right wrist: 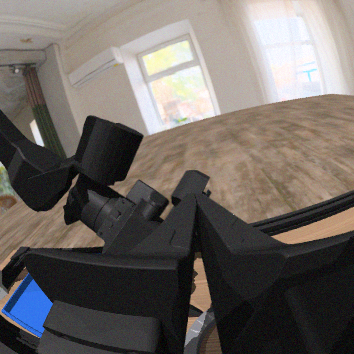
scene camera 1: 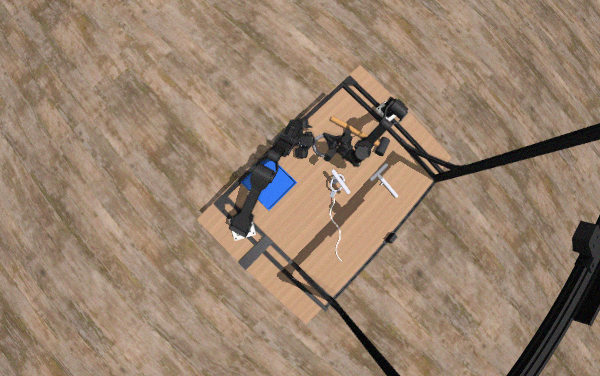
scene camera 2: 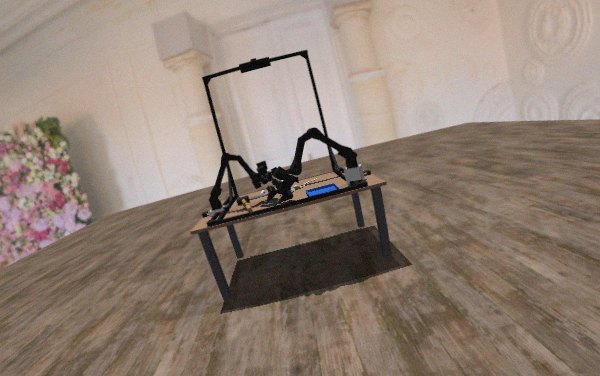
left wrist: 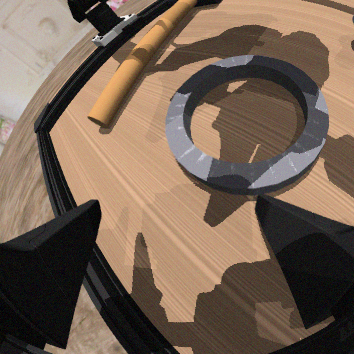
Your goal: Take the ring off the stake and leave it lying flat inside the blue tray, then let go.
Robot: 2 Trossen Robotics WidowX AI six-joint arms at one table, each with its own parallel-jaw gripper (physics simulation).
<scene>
my right gripper: shut, holds nothing
a hammer (left wrist: 102, 112): on the table
</scene>
